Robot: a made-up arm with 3 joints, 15 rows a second.
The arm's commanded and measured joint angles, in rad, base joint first. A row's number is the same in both.
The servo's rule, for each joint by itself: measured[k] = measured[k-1] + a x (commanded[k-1-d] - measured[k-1]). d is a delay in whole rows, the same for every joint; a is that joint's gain. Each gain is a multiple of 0.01, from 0.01 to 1. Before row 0 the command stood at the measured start. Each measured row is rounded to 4 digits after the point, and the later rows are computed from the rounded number. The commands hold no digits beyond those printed.
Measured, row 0: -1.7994, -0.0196, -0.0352
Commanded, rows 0 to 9: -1.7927, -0.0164, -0.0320; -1.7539, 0.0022, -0.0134; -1.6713, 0.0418, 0.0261; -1.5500, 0.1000, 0.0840; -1.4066, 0.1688, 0.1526; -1.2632, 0.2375, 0.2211; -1.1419, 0.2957, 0.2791; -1.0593, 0.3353, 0.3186; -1.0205, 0.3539, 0.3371; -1.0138, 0.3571, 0.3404
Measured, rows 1 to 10: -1.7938, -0.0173, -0.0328; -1.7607, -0.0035, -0.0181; -1.6865, 0.0287, 0.0155; -1.5732, 0.0793, 0.0676; -1.4349, 0.1428, 0.1322; -1.2924, 0.2100, 0.1998; -1.1675, 0.2708, 0.2601; -1.0777, 0.3166, 0.3046; -1.0302, 0.3431, 0.3293; -1.0166, 0.3530, 0.3377
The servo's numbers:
d 0
a 0.83 0.71 0.76

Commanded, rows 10 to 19: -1.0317, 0.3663, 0.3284; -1.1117, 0.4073, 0.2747; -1.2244, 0.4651, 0.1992; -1.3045, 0.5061, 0.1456; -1.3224, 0.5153, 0.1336; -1.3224, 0.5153, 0.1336; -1.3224, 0.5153, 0.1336; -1.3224, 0.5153, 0.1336; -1.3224, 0.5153, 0.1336; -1.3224, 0.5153, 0.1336
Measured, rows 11 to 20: -1.0291, 0.3624, 0.3306; -1.0977, 0.3943, 0.2881; -1.2029, 0.4446, 0.2205; -1.2872, 0.4883, 0.1636; -1.3164, 0.5075, 0.1408; -1.3214, 0.5130, 0.1353; -1.3222, 0.5146, 0.1340; -1.3224, 0.5151, 0.1337; -1.3224, 0.5152, 0.1336; -1.3224, 0.5153, 0.1336
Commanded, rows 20 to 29: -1.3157, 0.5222, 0.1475; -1.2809, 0.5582, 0.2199; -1.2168, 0.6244, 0.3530; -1.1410, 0.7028, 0.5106; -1.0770, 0.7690, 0.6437; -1.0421, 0.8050, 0.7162; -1.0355, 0.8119, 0.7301; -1.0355, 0.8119, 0.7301; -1.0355, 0.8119, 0.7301; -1.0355, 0.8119, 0.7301
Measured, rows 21 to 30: -1.3168, 0.5202, 0.1442; -1.2870, 0.5472, 0.2017; -1.2287, 0.6020, 0.3167; -1.1559, 0.6736, 0.4641; -1.0904, 0.7413, 0.6006; -1.0503, 0.7865, 0.6885; -1.0380, 0.8045, 0.7201; -1.0359, 0.8098, 0.7277; -1.0356, 0.8113, 0.7295; -1.0355, 0.8117, 0.7300
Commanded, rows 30 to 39: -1.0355, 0.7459, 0.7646; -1.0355, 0.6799, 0.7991; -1.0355, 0.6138, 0.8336; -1.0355, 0.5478, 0.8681; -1.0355, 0.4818, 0.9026; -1.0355, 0.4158, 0.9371; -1.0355, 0.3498, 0.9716; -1.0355, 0.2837, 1.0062; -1.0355, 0.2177, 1.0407; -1.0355, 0.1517, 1.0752
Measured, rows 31 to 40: -1.0355, 0.7650, 0.7563; -1.0355, 0.7046, 0.7888; -1.0355, 0.6401, 0.8228; -1.0355, 0.5746, 0.8572; -1.0355, 0.5087, 0.8917; -1.0355, 0.4427, 0.9262; -1.0355, 0.3767, 0.9607; -1.0355, 0.3107, 0.9953; -1.0355, 0.2447, 1.0298; -1.0355, 0.1787, 1.0643
